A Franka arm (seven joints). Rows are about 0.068 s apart.
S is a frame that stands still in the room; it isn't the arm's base.
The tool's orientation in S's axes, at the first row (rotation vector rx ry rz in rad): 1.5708 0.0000 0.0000
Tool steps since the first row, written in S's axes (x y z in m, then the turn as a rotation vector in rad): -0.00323 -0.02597 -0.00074 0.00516 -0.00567 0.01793; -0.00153 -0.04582 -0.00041 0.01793 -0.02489 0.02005; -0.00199 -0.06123 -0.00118 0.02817 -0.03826 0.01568; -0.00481 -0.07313 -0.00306 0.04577 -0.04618 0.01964; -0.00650 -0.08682 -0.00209 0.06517 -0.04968 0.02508; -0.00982 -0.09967 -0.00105 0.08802 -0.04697 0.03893; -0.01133 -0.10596 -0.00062 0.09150 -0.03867 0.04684; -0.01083 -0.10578 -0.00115 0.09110 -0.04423 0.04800; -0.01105 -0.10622 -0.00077 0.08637 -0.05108 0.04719; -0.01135 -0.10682 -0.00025 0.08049 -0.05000 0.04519
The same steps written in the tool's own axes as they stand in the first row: -0.00323 -0.00074 0.02597 0.00516 0.01793 0.00567; -0.00153 -0.00041 0.04582 0.01793 0.02005 0.02489; -0.00199 -0.00118 0.06123 0.02817 0.01568 0.03826; -0.00481 -0.00306 0.07313 0.04577 0.01964 0.04618; -0.00650 -0.00209 0.08682 0.06517 0.02508 0.04968; -0.00982 -0.00105 0.09967 0.08802 0.03893 0.04697; -0.01133 -0.00062 0.10596 0.09150 0.04684 0.03867; -0.01083 -0.00115 0.10578 0.09110 0.04800 0.04423; -0.01105 -0.00077 0.10622 0.08637 0.04719 0.05108; -0.01135 -0.00025 0.10682 0.08049 0.04519 0.05000
